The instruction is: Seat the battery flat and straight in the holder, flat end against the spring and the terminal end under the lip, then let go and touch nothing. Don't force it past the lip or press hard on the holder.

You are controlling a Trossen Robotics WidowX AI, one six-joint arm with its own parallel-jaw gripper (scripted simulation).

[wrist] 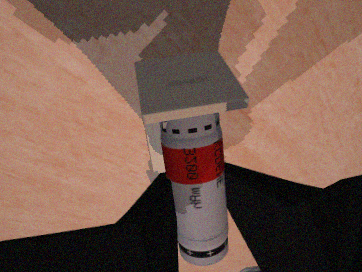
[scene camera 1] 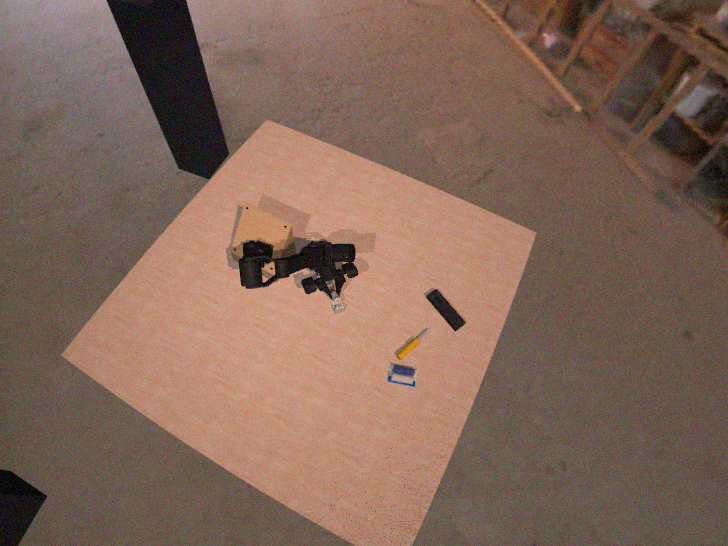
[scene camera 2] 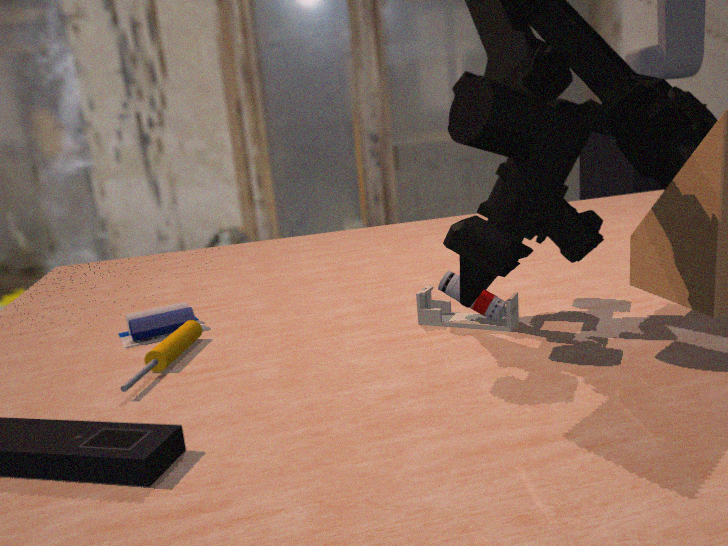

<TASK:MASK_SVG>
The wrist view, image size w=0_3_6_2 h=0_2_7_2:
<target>my gripper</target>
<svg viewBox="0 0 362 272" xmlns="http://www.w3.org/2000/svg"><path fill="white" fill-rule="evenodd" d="M171 180L166 177L166 172L160 173L144 193L138 197L125 215L114 224L0 241L0 272L179 272L177 217ZM224 162L227 210L237 225L261 272L362 272L362 175L341 179L326 188L319 188Z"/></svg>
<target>battery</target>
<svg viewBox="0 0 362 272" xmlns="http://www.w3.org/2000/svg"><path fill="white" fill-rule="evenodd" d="M219 112L218 115L217 113L169 120L165 129L163 129L162 122L159 122L166 177L171 180L180 254L186 262L197 266L209 266L221 261L226 257L229 249L224 149Z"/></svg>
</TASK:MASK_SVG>
